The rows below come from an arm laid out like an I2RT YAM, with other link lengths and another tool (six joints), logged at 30 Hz.
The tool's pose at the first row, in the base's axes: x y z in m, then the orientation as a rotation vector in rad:
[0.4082, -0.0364, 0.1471, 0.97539, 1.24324, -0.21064]
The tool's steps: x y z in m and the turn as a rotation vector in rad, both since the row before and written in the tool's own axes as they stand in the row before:
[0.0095, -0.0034, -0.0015, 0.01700, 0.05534, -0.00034]
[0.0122, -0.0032, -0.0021, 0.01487, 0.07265, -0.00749]
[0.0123, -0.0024, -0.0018, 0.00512, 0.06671, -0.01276]
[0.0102, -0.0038, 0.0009, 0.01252, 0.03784, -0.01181]
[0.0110, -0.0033, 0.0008, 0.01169, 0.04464, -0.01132]
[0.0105, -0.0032, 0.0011, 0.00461, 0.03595, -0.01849]
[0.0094, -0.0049, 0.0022, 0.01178, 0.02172, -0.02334]
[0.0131, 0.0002, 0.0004, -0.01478, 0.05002, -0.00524]
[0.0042, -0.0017, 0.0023, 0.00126, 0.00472, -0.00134]
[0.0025, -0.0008, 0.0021, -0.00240, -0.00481, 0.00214]
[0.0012, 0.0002, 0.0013, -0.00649, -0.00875, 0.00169]
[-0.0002, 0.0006, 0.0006, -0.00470, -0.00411, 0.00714]
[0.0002, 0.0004, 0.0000, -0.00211, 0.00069, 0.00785]
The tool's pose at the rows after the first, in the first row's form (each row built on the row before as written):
[0.4085, -0.0340, 0.1372, 1.00141, 1.29397, -0.19588]
[0.4089, -0.0296, 0.1252, 1.02441, 1.36420, -0.17644]
[0.4093, -0.0243, 0.1137, 1.03390, 1.43159, -0.15651]
[0.4096, -0.0222, 0.1030, 1.04364, 1.47281, -0.15537]
[0.4099, -0.0192, 0.0919, 1.05428, 1.51991, -0.14975]
[0.4099, -0.0163, 0.0813, 1.05177, 1.56269, -0.14795]
[0.4091, -0.0155, 0.0705, 1.04771, 1.59582, -0.16238]
[0.4103, -0.0087, 0.0594, 1.04342, 1.64257, -0.12862]
[0.4109, -0.0087, 0.0544, 1.04431, 1.64766, -0.12818]
[0.4119, -0.0090, 0.0512, 1.04318, 1.64195, -0.12718]
[0.4130, -0.0090, 0.0498, 1.03773, 1.63257, -0.12506]
[0.4138, -0.0091, 0.0500, 1.03901, 1.62461, -0.11847]
[0.4141, -0.0087, 0.0500, 1.04383, 1.62082, -0.11114]

